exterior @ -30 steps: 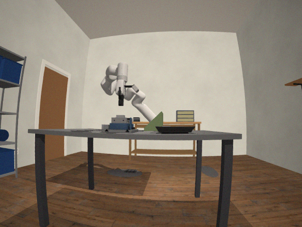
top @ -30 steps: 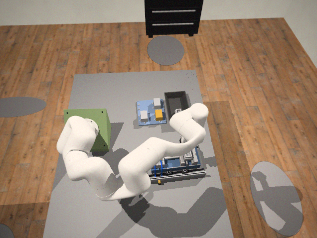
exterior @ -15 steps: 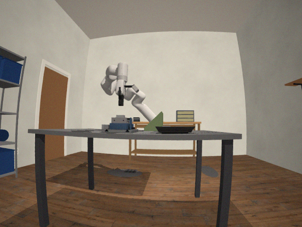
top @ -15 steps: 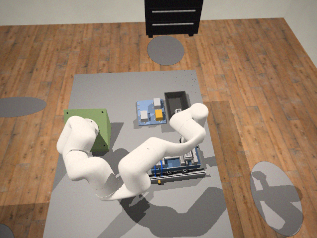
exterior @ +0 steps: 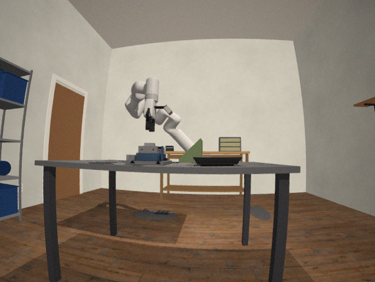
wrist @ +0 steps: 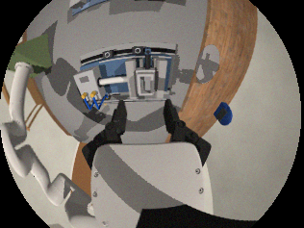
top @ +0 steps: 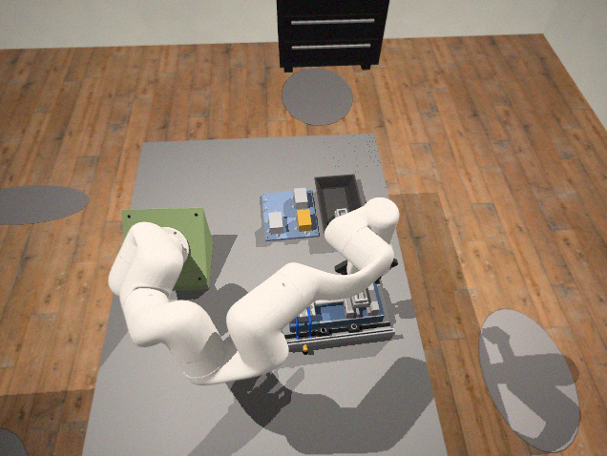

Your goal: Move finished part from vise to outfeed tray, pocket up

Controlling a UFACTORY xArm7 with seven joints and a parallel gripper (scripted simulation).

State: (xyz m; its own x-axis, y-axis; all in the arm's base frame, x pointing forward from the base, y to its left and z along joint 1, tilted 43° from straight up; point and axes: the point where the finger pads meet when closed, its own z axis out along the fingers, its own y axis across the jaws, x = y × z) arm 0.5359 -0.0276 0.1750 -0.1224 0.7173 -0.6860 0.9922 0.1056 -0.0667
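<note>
Now: the vise 60 mm behind my hand, 10 mm to the right of it and 160 mm below it. Also, from my hand: yellow block 140 mm behind, 300 mm to the left, 170 mm below; fixture plate 190 mm behind, 340 mm to the left, 190 mm below.
</note>
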